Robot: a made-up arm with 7 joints. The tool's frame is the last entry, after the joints. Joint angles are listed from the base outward. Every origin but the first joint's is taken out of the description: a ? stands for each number. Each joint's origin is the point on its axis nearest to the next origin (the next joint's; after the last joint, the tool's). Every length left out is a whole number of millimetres.
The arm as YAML. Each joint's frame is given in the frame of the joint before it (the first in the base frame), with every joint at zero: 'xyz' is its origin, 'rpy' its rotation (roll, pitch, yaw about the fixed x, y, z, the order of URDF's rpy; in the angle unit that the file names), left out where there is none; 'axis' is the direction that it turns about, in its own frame. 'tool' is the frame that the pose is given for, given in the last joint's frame.
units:
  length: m
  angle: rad
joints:
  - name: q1
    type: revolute
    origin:
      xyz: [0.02, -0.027, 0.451]
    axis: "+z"
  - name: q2
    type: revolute
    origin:
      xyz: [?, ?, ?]
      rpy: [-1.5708, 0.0, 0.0]
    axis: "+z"
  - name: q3
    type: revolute
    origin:
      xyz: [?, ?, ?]
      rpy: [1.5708, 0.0, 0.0]
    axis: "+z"
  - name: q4
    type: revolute
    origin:
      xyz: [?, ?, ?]
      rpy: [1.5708, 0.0, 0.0]
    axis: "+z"
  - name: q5
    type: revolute
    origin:
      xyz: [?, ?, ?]
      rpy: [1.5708, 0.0, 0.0]
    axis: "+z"
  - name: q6
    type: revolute
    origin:
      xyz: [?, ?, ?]
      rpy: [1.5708, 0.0, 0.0]
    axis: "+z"
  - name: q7
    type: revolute
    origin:
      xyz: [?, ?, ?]
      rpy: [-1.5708, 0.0, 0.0]
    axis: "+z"
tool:
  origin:
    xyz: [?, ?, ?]
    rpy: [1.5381, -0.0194, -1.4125]
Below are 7 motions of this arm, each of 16 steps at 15 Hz.
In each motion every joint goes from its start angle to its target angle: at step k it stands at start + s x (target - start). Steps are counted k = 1, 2, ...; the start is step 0. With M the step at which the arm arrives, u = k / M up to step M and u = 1 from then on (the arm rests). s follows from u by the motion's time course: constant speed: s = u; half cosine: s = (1 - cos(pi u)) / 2; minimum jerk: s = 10 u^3 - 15 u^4 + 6 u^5.
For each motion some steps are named. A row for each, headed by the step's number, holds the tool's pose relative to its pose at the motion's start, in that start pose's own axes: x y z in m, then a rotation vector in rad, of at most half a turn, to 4 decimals.
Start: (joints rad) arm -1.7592 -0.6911 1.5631 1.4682 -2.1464 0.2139 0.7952
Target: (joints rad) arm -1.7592 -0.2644 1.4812 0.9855 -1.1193 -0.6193 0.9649
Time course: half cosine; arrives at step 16
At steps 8, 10, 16:
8: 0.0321 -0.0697 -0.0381 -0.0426 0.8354 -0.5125
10: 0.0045 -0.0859 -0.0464 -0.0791 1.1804 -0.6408
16: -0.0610 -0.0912 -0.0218 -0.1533 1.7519 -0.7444

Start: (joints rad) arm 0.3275 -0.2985 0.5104 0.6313 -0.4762 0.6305 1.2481
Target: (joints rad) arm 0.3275 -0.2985 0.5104 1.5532 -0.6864 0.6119 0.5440
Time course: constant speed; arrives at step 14
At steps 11, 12, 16:
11: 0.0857 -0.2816 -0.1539 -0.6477 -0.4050 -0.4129
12: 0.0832 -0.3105 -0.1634 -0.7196 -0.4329 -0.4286
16: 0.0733 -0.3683 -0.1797 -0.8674 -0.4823 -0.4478

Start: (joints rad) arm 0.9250 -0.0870 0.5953 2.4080 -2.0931 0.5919 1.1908
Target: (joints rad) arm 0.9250 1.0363 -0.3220 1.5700 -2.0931 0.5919 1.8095
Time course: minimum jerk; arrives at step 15
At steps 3, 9, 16:
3: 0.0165 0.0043 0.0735 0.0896 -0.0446 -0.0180
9: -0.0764 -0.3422 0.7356 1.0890 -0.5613 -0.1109
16: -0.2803 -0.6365 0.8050 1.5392 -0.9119 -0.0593

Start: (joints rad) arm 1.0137 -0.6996 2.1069 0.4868 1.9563 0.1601 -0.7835
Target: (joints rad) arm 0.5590 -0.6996 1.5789 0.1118 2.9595 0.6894 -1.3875
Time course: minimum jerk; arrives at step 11
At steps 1, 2, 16:
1: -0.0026 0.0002 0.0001 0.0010 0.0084 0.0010
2: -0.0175 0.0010 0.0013 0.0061 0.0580 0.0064
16: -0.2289 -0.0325 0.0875 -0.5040 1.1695 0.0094

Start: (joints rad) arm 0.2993 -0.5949 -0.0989 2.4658 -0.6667 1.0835 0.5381
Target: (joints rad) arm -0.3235 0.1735 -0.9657 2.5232 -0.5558 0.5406 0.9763
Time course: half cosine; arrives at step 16
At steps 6, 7, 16:
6: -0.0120 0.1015 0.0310 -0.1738 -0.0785 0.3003
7: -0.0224 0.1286 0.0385 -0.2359 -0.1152 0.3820
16: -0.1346 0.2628 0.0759 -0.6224 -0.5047 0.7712

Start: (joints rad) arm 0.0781 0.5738 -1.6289 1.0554 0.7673 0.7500 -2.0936
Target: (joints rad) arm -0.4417 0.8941 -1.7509 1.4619 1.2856 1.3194 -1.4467
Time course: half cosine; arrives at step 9
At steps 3, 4, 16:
3: -0.0134 -0.0081 0.0191 -0.0200 0.3010 0.0158
4: -0.0232 -0.0125 0.0275 -0.0410 0.4803 0.0262
16: -0.0651 -0.0164 0.0401 -0.1417 1.0108 0.0255

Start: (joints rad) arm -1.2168 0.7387 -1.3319 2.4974 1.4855 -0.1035 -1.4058
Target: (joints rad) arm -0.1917 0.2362 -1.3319 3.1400 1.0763 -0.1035 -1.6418
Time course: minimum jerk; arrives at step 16
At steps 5, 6, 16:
5: 0.0075 -0.0369 -0.1275 -0.2317 0.0685 -0.0683
6: -0.0028 -0.0650 -0.1878 -0.3514 0.1104 -0.0866
16: -0.3030 -0.2998 -0.3398 -1.0303 0.5675 0.1504

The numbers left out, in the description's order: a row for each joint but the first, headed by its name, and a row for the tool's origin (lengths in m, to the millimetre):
q2: 0.007 0.002 0.0
q3: 0.025 -0.273 0.0
q4: 0.034 -0.022 0.0
q5: 0.051 -0.245 0.0
q6: 0.024 0.002 0.0
q7: 0.124 0.192 0.0
tool: -0.009 -0.024 0.0

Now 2 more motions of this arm.
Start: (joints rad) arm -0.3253 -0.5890 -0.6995 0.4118 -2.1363 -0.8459 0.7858
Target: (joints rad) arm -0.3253 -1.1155 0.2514 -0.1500 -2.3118 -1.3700 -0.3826
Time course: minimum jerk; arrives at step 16
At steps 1, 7, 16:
1: 0.0010 -0.0002 0.0000 -0.0007 -0.0042 -0.0030
7: 0.1420 -0.0531 0.0405 -0.1354 -0.7174 -0.4864
16: 0.2258 -0.1679 0.1942 -0.3653 -1.6089 -1.2625

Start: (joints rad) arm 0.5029 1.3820 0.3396 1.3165 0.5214 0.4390 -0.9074
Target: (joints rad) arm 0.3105 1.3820 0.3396 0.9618 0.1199 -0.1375 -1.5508
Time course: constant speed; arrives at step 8
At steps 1, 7, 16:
1: -0.0129 -0.0016 0.0085 -0.0115 -0.1008 0.0424
7: -0.0572 -0.0169 0.0473 -0.0677 -0.7465 0.2437
16: -0.0590 -0.0203 0.0516 -0.0806 -0.8572 0.2709

